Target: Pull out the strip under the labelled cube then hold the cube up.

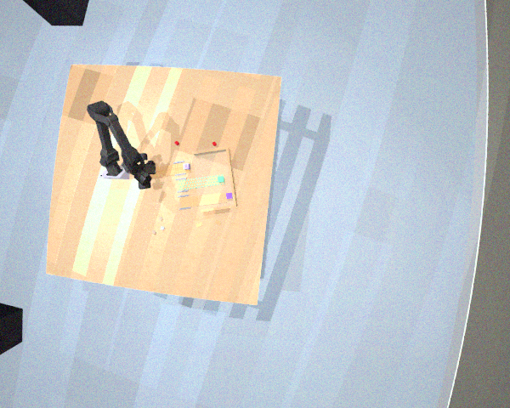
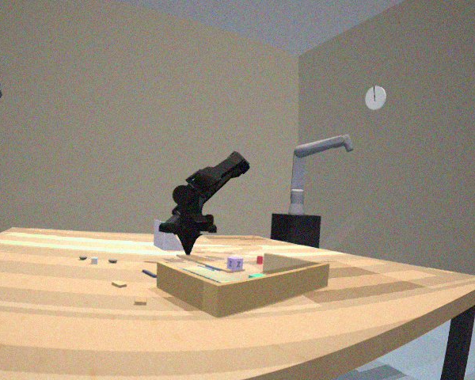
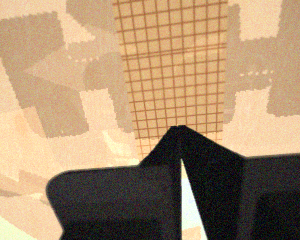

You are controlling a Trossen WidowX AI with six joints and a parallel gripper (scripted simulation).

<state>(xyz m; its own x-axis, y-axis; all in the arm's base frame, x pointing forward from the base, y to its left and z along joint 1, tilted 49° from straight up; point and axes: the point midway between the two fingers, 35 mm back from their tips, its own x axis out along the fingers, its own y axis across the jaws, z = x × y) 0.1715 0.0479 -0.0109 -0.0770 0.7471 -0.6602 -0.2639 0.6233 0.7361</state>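
The strip is 100 mm ahead of my gripper tip and 30 mm to the left of it. Round my gripper tip: cube (210 mm ahead, 60 mm to the left, 10 mm above).
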